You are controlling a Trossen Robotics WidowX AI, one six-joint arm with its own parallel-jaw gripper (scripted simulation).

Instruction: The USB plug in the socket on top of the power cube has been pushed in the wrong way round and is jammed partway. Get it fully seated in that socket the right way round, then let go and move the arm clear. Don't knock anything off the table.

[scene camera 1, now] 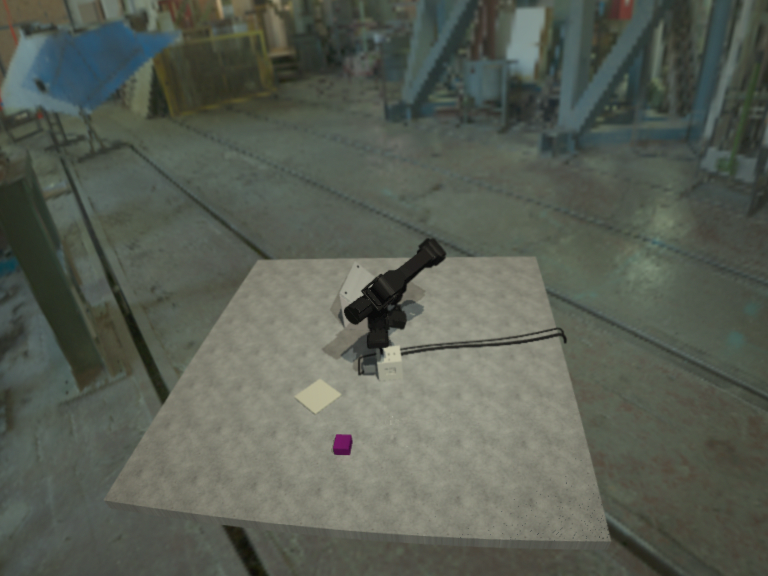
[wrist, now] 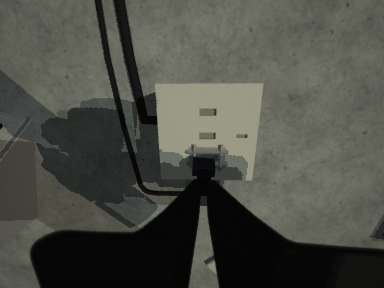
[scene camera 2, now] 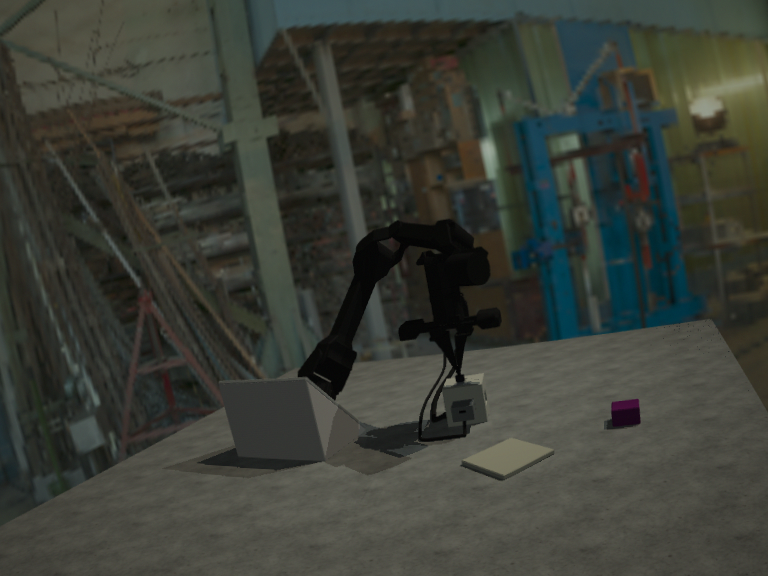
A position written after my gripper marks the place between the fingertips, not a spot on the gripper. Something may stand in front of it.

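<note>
You'd find my gripper [scene camera 2: 457,368] in view here, and it's visible in scene camera 1 [scene camera 1: 380,346] and in the wrist view [wrist: 203,186] too. There's also a cream flat tile [scene camera 2: 512,456], and scene camera 1 [scene camera 1: 316,397] gives me that tile as well.
</note>
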